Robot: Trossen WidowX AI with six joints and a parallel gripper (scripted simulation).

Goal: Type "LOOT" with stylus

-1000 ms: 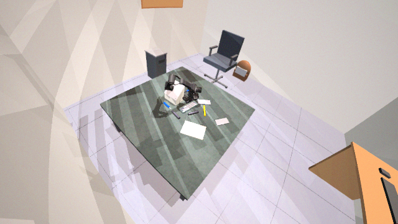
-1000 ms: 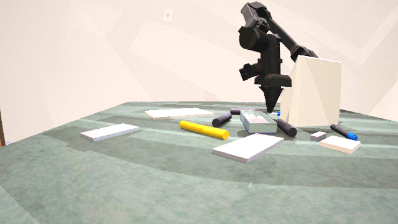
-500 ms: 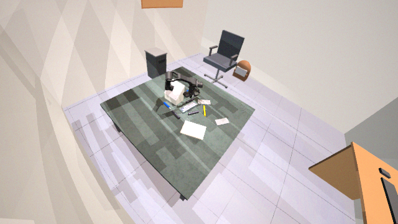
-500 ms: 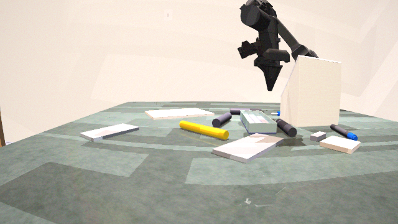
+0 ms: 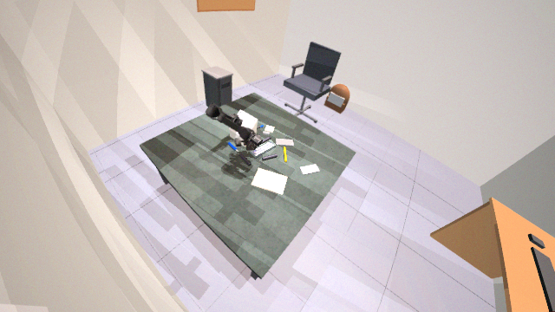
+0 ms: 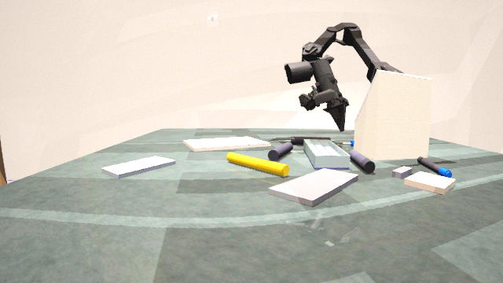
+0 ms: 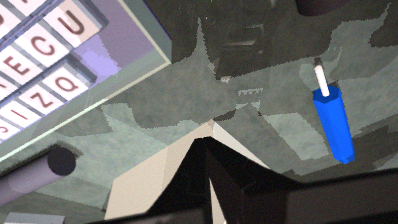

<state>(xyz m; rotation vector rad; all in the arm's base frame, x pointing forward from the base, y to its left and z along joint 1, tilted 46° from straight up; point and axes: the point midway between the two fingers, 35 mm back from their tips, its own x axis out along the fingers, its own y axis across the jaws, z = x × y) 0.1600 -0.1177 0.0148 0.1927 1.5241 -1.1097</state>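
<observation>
The blue stylus is 8 cm behind my gripper tip, 6 cm to the right of it and 4 cm below it. Also, from my gripper tip: eraser: 27 cm to the left, 5 cm below; thin white tip: 6 cm to the right, 5 cm behind, 4 cm below; keyboard: 9 cm ahead, 8 cm to the left, 4 cm below.
</observation>
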